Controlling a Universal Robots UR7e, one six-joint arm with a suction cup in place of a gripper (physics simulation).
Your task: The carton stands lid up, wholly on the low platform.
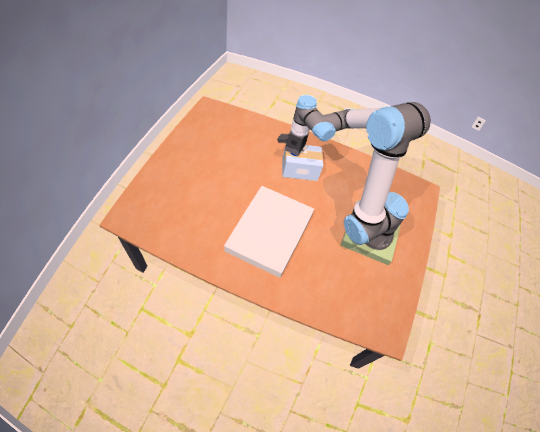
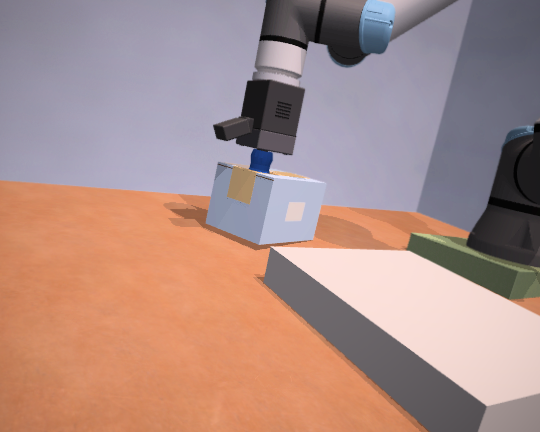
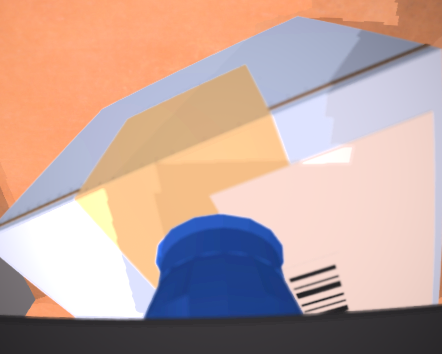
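Pixels of known places: hand at its tool point: (image 1: 293,155) (image 2: 257,178) (image 3: 215,230); arm's base at its link origin: (image 2: 508,255).
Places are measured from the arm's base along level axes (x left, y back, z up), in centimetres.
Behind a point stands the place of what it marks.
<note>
The carton (image 1: 303,169) @(y -39.8, x -12.1, z 3.5 cm) (image 2: 267,208) @(y -47.0, x -8.6, z 2.9 cm) (image 3: 353,197) @(y -48.5, x -18.3, z 7.4 cm) is a pale blue-white box with tan tape and a barcode label on its lid. It stands lid up on the orange table (image 1: 183,193) @(y -80.7, x 20.4, z -3.8 cm) (image 2: 140,279) @(y -67.3, x 2.5, z -3.9 cm), beyond the far edge of the low white platform (image 1: 268,231) @(y -39.4, x 21.3, z 1.0 cm) (image 2: 397,291) @(y -42.9, x 16.6, z 0.9 cm) and not on it. My suction cup (image 1: 293,152) @(y -46.3, x -15.0, z 6.1 cm) (image 2: 261,162) (image 3: 219,253) points straight down and presses on the carton's lid near the taped edge. The carton's bottom rests on the table.
The arm's base stands on a green pad (image 1: 371,253) @(y 1.3, x 9.3, z -0.3 cm) (image 2: 440,253) @(y -12.8, x -4.4, z -1.6 cm) to the right of the platform. The arm reaches over the table's back part to the carton.
</note>
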